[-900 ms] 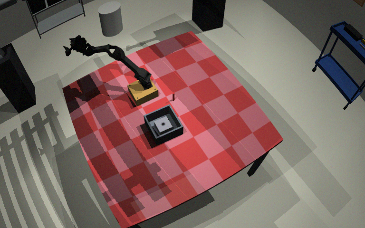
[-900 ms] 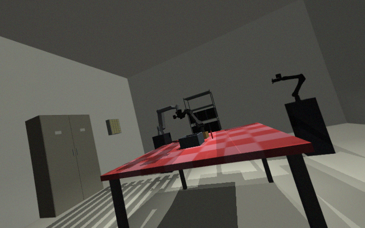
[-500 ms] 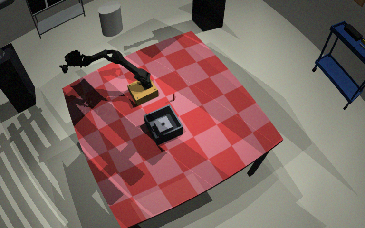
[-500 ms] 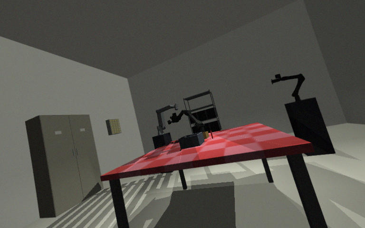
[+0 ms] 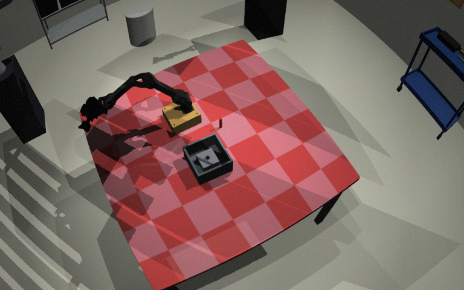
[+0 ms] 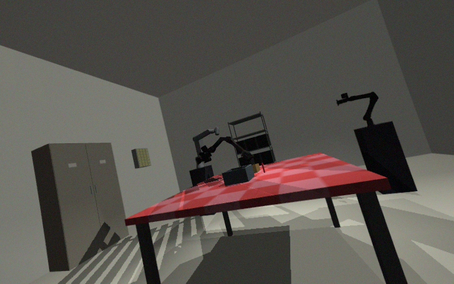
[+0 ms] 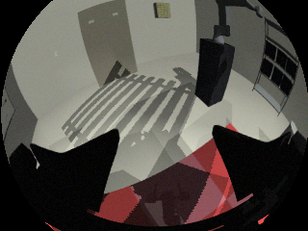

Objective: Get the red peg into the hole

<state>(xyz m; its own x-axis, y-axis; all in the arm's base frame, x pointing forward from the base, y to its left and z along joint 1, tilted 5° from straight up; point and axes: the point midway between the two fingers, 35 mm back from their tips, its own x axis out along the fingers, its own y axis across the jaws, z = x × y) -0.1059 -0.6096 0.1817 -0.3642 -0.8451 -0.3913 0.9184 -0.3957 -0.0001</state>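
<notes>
My gripper tip is 28 cm short of the red peg, 78 cm to the right of it and 16 cm above it. From my gripper tip the other things lie so: dark grey box: 46 cm ahead, 62 cm to the left, 18 cm below; grey plate: 46 cm ahead, 62 cm to the left, 16 cm below.
</notes>
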